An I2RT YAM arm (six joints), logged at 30 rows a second.
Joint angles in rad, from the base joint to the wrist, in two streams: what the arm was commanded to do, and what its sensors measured. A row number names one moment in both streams.
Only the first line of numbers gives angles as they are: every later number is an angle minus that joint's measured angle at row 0.
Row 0, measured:
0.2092, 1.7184, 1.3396, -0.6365, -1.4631, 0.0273
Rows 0 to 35, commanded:
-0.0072, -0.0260, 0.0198, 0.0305, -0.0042, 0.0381
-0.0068, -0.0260, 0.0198, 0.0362, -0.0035, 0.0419
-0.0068, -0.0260, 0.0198, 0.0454, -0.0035, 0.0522
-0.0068, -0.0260, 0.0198, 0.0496, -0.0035, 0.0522
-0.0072, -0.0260, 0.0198, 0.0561, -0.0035, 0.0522
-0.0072, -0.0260, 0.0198, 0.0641, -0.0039, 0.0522
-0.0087, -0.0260, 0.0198, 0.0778, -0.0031, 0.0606
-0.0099, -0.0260, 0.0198, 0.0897, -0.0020, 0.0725
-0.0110, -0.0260, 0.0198, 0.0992, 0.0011, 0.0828
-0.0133, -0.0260, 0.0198, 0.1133, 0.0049, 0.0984
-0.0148, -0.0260, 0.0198, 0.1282, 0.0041, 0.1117
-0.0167, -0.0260, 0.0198, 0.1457, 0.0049, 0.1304
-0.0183, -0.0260, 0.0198, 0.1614, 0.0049, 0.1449
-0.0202, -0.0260, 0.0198, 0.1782, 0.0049, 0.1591
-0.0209, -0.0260, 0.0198, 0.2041, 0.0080, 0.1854
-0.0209, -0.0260, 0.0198, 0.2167, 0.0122, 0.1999
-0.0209, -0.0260, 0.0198, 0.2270, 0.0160, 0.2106
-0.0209, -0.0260, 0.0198, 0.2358, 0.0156, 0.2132
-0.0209, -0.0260, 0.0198, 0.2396, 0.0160, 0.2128
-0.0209, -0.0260, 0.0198, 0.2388, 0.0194, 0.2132
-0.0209, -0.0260, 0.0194, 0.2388, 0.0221, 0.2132
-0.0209, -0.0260, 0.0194, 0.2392, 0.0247, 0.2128
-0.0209, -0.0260, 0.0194, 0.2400, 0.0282, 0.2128
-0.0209, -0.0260, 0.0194, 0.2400, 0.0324, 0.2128
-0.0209, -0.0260, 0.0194, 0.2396, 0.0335, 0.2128
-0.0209, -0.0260, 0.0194, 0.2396, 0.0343, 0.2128
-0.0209, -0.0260, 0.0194, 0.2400, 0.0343, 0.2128
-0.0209, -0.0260, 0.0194, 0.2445, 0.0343, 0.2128
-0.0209, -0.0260, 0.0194, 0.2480, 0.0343, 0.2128
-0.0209, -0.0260, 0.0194, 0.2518, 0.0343, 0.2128
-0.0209, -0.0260, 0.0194, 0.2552, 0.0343, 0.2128
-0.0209, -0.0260, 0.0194, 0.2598, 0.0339, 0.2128
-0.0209, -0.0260, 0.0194, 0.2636, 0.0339, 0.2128
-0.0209, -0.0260, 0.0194, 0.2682, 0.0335, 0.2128
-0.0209, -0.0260, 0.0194, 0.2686, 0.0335, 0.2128
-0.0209, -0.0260, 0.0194, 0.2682, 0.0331, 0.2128
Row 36, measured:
-0.0148, 0.0000, 0.0007, 0.2613, 0.0312, 0.2090
